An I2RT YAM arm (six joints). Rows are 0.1 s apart.
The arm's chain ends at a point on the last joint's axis. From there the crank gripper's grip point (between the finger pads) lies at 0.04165 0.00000 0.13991 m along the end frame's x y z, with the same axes.
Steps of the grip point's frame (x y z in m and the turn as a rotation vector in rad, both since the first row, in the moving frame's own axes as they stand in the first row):
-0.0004, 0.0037, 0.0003, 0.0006, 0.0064, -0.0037
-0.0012, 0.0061, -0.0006, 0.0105, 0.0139, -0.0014
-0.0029, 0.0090, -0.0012, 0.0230, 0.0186, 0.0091
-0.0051, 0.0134, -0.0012, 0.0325, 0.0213, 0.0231
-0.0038, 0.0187, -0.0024, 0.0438, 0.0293, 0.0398
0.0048, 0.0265, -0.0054, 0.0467, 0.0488, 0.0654
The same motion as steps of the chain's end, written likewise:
-0.0013, 0.0039, 0.0006, 0.0006, 0.0064, -0.0037
-0.0031, 0.0076, 0.0000, 0.0105, 0.0139, -0.0014
-0.0055, 0.0118, -0.0004, 0.0230, 0.0186, 0.0091
-0.0081, 0.0169, -0.0002, 0.0325, 0.0213, 0.0231
-0.0080, 0.0231, -0.0010, 0.0438, 0.0293, 0.0398
-0.0021, 0.0300, -0.0031, 0.0467, 0.0488, 0.0654

